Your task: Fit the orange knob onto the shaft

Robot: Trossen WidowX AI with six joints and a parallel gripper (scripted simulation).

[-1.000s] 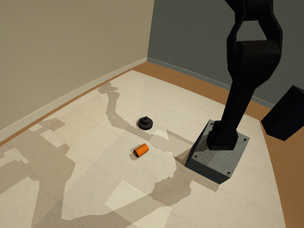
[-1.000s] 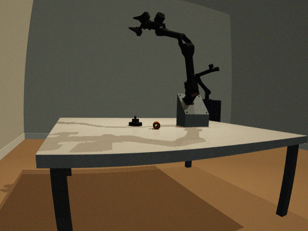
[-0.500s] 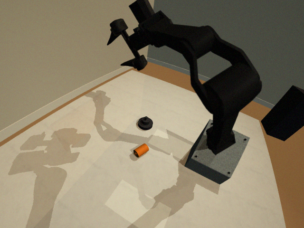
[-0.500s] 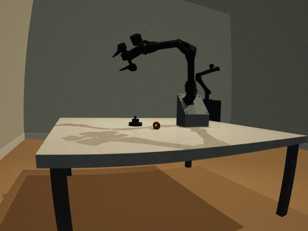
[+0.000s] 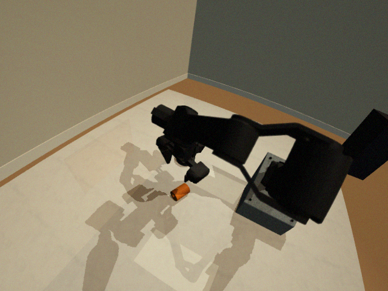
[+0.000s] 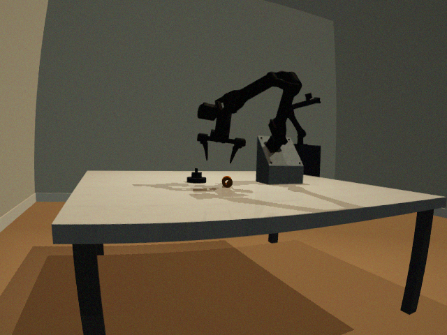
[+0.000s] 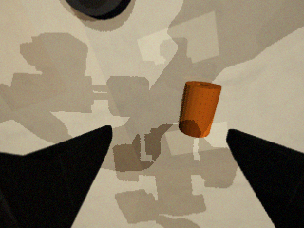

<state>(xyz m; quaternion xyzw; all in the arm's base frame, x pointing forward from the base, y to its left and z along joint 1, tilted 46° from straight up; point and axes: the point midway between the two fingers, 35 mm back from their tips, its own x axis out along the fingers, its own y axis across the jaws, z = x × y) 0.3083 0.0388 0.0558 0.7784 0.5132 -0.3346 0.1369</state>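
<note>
Now: gripper tip 3 cm past the orange knob, 2 cm to the right of it and 8 cm above it. From my gripper tip the other things lie so: pedestal: 3 cm ahead, 16 cm to the right, 6 cm below.
</note>
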